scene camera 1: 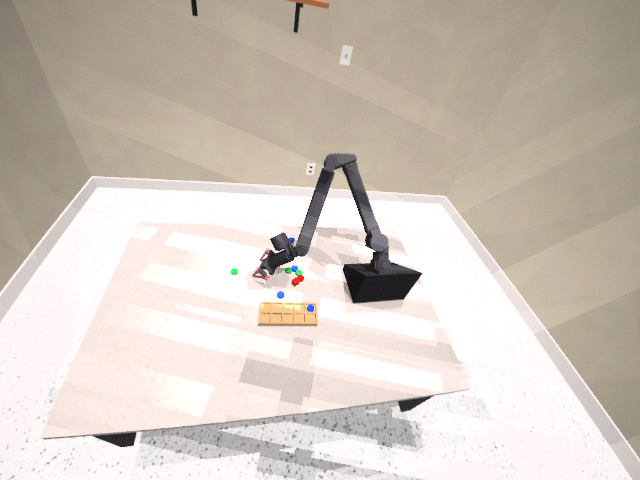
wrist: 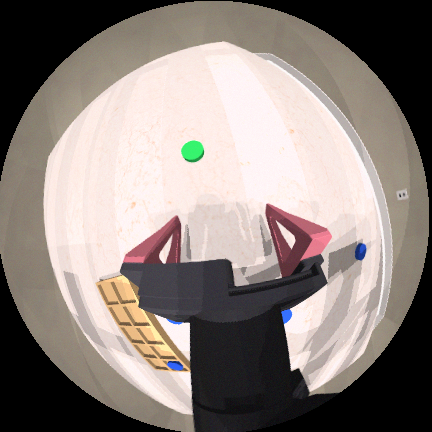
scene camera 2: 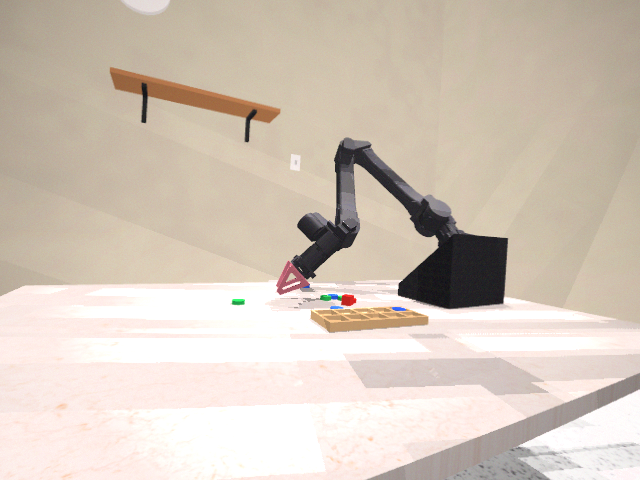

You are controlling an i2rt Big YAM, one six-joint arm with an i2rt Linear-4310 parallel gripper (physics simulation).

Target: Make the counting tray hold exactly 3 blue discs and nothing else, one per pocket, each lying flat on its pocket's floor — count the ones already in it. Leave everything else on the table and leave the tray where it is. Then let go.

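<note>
The wooden counting tray (scene camera 1: 287, 324) (scene camera 2: 379, 326) (wrist: 162, 334) holds one blue disc (scene camera 1: 310, 308) (scene camera 2: 398, 308) (wrist: 175, 365), which looks flat in the back row's right end pocket in scene camera 1. A second blue disc (scene camera 1: 280, 295) (scene camera 2: 336, 307) (wrist: 176, 321) lies just behind the tray. A third blue disc (scene camera 1: 294, 268) (scene camera 2: 333, 296) (wrist: 286, 316) lies among green discs. Another blue disc (scene camera 1: 291, 240) (scene camera 2: 306, 286) (wrist: 360, 251) lies farther back, partly hidden by the arm in scene camera 1. My gripper (scene camera 1: 256, 269) (wrist: 222, 213) is open and empty, above the table left of the cluster.
Two green discs (scene camera 1: 288, 270) (scene camera 1: 298, 272) touch or nearly touch the third blue disc. Red pieces (scene camera 1: 298, 280) (scene camera 2: 348, 299) lie just in front of them. A lone green disc (scene camera 1: 234, 271) (scene camera 2: 238, 301) (wrist: 192, 150) lies to the left, beyond my fingertips.
</note>
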